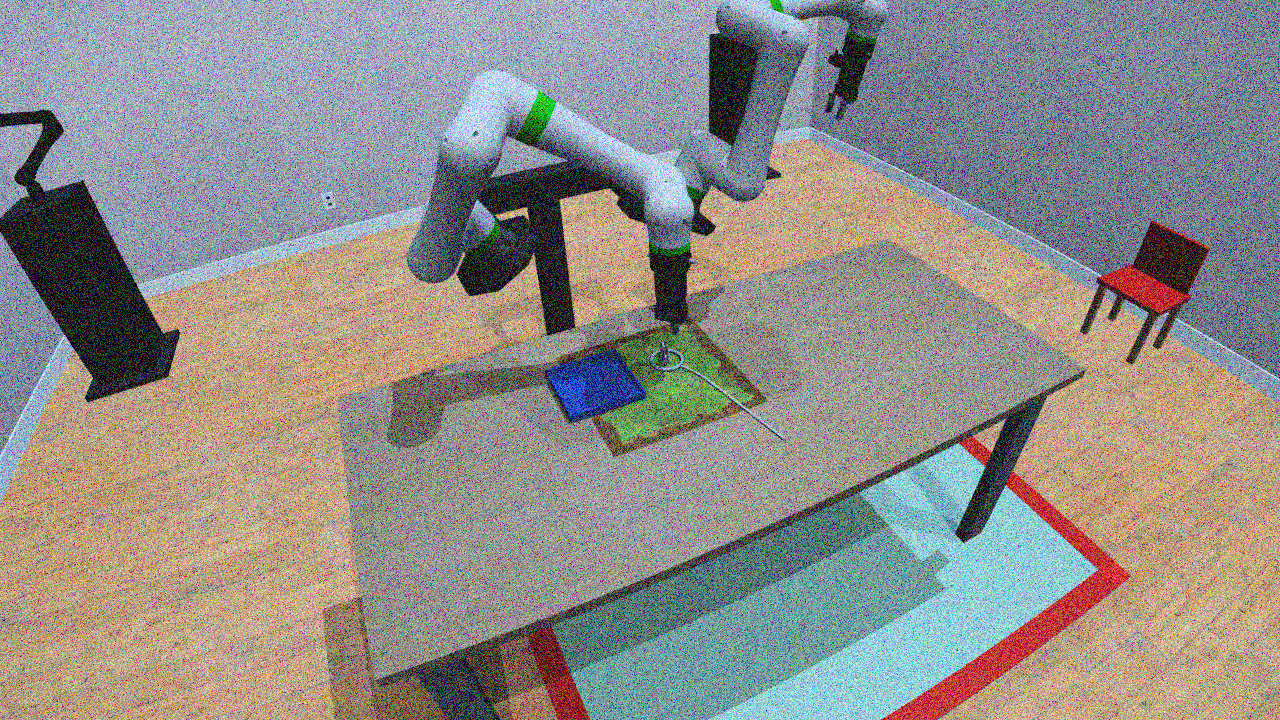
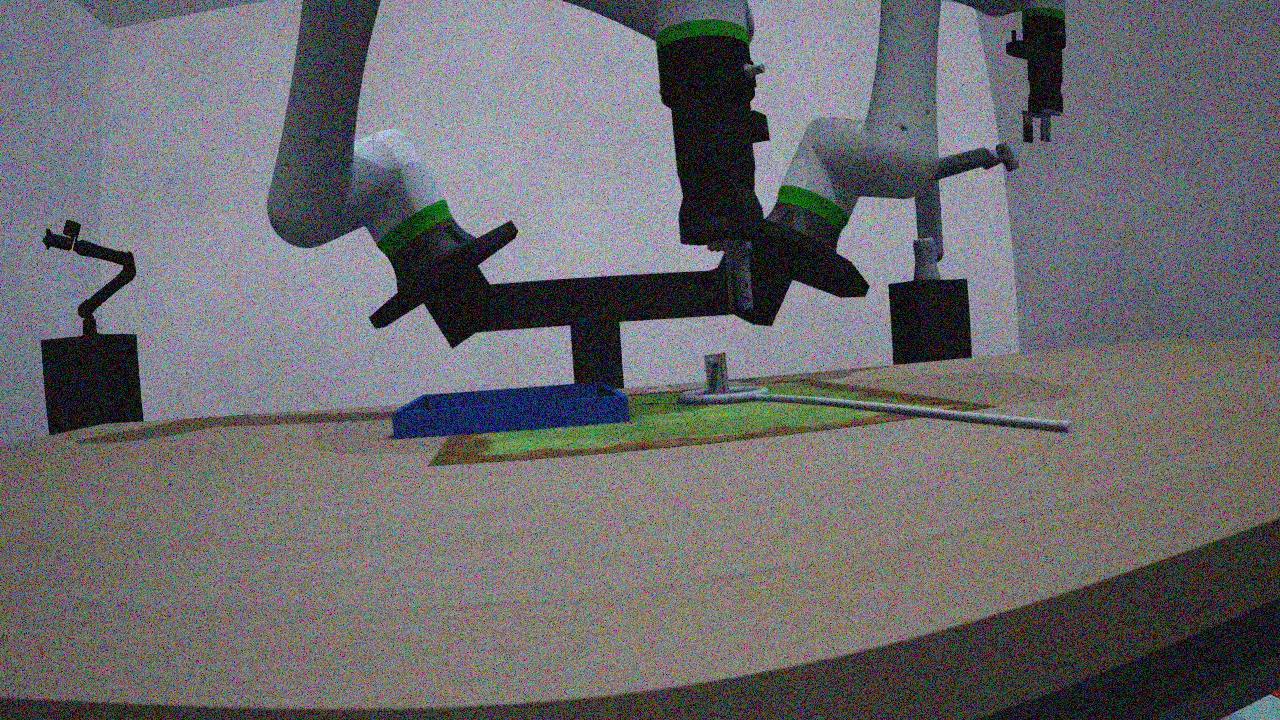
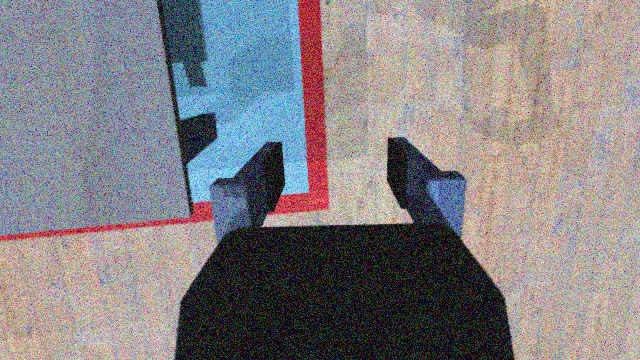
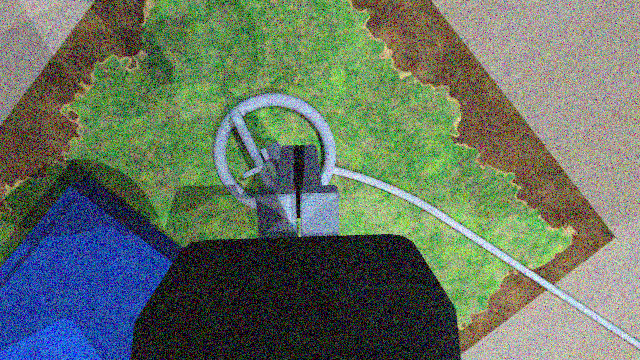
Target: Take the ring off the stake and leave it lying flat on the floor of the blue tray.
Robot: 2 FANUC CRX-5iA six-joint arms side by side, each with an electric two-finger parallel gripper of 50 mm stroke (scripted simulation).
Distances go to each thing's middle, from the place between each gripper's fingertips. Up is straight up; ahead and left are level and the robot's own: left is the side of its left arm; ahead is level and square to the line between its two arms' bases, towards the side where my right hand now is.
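Labels:
My left hand (image 2: 1036, 141) is 104 cm to the left of the blue tray (image 2: 567, 405), 44 cm short of it and 42 cm above it. The tray is 23 cm to the right of my right hand (image 2: 741, 309), 1 cm ahead of it and 10 cm below it.

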